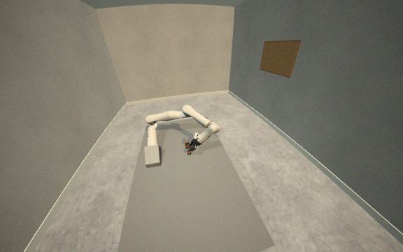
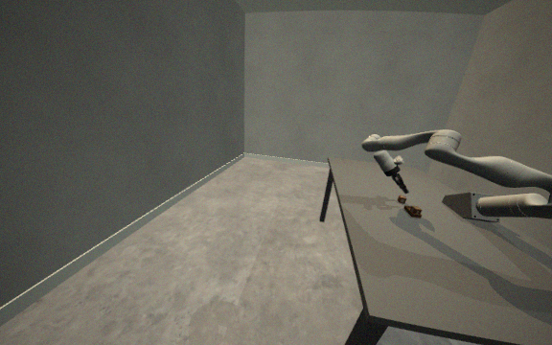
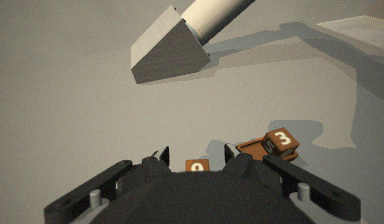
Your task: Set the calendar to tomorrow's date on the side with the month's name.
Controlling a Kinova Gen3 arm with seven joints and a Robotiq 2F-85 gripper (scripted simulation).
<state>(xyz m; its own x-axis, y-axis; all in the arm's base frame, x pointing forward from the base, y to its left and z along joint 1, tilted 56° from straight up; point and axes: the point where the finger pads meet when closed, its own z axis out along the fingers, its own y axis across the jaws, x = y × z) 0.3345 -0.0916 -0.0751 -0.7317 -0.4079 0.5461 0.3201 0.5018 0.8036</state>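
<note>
My hand is 70 mm above the digit cube and 10 mm past it. From my hand the other things lie so: orange tray 110 mm to the left, 70 mm below.
</note>
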